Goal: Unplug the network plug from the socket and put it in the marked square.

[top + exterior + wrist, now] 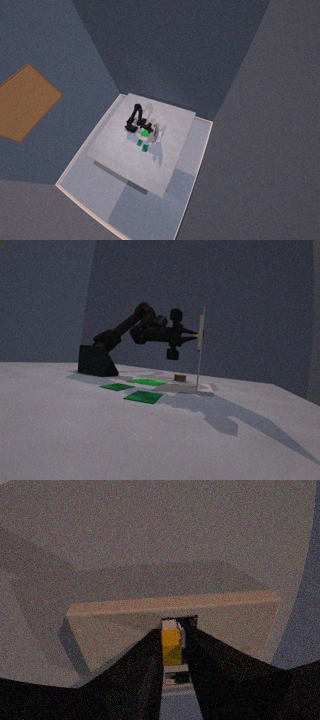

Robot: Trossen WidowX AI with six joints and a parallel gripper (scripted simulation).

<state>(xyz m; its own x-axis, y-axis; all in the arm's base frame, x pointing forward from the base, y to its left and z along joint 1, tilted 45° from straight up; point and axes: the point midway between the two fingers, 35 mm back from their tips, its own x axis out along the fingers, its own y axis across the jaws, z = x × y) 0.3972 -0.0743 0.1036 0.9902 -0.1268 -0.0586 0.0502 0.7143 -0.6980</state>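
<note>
Right now my gripper tip is 30 mm short of the upright panel, 10 mm to the left of it and 70 mm above it. Round my gripper tip: network plug right at my gripper tip.
</note>
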